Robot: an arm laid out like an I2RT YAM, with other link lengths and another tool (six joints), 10 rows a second.
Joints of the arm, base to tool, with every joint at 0 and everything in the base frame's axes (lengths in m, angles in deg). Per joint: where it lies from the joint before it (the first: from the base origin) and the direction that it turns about. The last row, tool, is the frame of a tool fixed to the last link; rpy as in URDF.
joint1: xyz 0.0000 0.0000 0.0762 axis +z
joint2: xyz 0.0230 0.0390 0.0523 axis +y
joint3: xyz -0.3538 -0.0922 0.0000 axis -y
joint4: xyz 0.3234 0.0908 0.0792 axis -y
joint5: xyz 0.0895 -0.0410 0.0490 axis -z
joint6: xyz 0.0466 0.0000 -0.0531 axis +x
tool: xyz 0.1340 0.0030 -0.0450 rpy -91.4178 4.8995 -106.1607
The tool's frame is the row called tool.
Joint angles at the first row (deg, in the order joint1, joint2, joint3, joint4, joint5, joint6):
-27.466 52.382 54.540 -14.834 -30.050 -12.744
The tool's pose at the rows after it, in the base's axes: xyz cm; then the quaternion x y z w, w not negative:
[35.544 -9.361 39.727 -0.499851 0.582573 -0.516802 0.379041]
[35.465 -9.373 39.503 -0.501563 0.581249 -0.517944 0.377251]
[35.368 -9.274 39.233 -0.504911 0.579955 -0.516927 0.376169]
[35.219 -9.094 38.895 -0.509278 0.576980 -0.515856 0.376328]
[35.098 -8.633 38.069 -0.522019 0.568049 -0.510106 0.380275]
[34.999 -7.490 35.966 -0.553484 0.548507 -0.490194 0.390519]
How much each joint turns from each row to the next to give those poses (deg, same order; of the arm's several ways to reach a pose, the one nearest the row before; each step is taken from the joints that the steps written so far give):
-0.019 -0.164 -0.047 -0.283 -0.054 -0.197
-0.024 -0.188 -0.366 0.045 0.018 -0.398
0.045 -0.158 -0.290 -0.222 -0.153 -0.418
0.020 -0.319 -0.525 -0.084 -0.407 -0.514
-0.054 -0.220 -1.074 0.026 -1.692 -1.243
0.081 0.249 -2.117 -0.368 -4.094 -2.959

